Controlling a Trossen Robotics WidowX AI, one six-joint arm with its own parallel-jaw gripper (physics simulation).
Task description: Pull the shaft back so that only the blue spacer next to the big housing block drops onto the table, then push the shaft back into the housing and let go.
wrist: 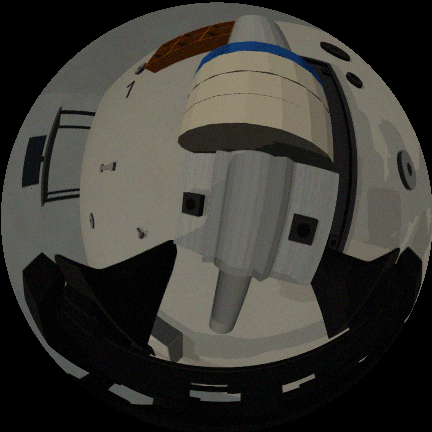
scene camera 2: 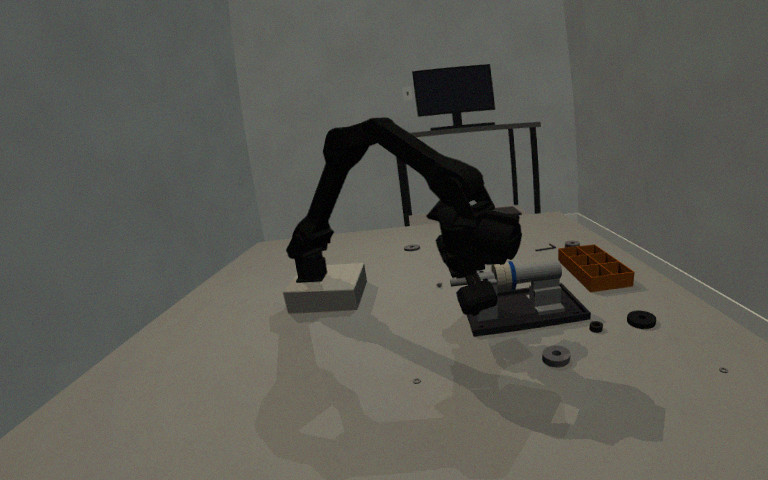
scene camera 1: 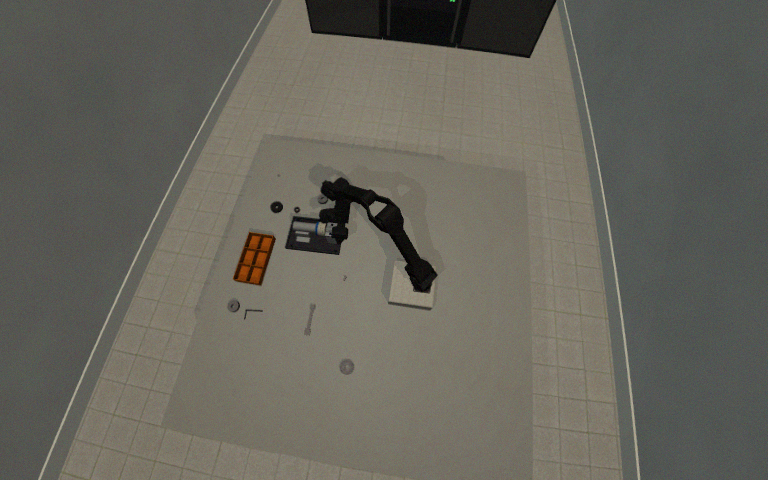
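Pixels of known places: arm's base at its link origin: (scene camera 2: 312, 277) (scene camera 1: 422, 284).
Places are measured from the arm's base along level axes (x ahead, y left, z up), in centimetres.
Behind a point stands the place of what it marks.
Note:
The blue spacer (scene camera 1: 316, 226) @(x 44.2, y -16.2, z 5.2 cm) (scene camera 2: 512, 275) @(x 43.8, y -19.2, z 3.4 cm) (wrist: 250, 46) sits against the big grey cylindrical housing (scene camera 1: 303, 225) (scene camera 2: 540, 271) (wrist: 255, 31). Cream spacers (scene camera 2: 501, 276) @(x 41.7, y -19.2, z 3.5 cm) (wrist: 260, 82) stand beside it, up to a grey bolted support block (wrist: 250, 215). The grey shaft (scene camera 2: 456, 281) @(x 33.3, y -17.5, z 2.8 cm) (wrist: 230, 305) @(x 34.8, y -17.2, z 3.0 cm) sticks out of this block's other side. The assembly is on a dark base plate (scene camera 1: 311, 245) (scene camera 2: 577, 312) (wrist: 351, 165) @(x 43.6, y -23.6, z -4.3 cm). My gripper (scene camera 1: 339, 232) @(x 35.7, y -15.9, z -1.5 cm) (scene camera 2: 476, 297) @(x 35.7, y -15.9, z -1.5 cm) (wrist: 240, 246) @(x 35.7, y -15.9, z -1.5 cm) is open and empty, its fingers apart on either side of the block's shaft end. The shaft inside the spacers is hidden.
An orange compartment tray (scene camera 1: 248, 281) @(x 68.2, y 7.8, z -2.7 cm) (scene camera 2: 612, 281) @(x 68.8, y -12.9, z -3.7 cm) (wrist: 170, 61) @(x 63.8, y 2.4, z -4.7 cm) stands past the housing. A grey ring (scene camera 2: 549, 356) @(x 46.0, y -35.1, z -4.4 cm), a black ring (scene camera 2: 632, 320) @(x 64.8, y -28.3, z -4.6 cm) and a small black ring (scene camera 2: 596, 328) @(x 57.3, y -28.7, z -4.8 cm) lie near the plate. A wrench (scene camera 1: 309, 319) @(x 41.2, y 18.5, z -5.1 cm) and a hex key (scene camera 1: 254, 310) @(x 63.6, y 18.3, z -5.2 cm) lie farther off.

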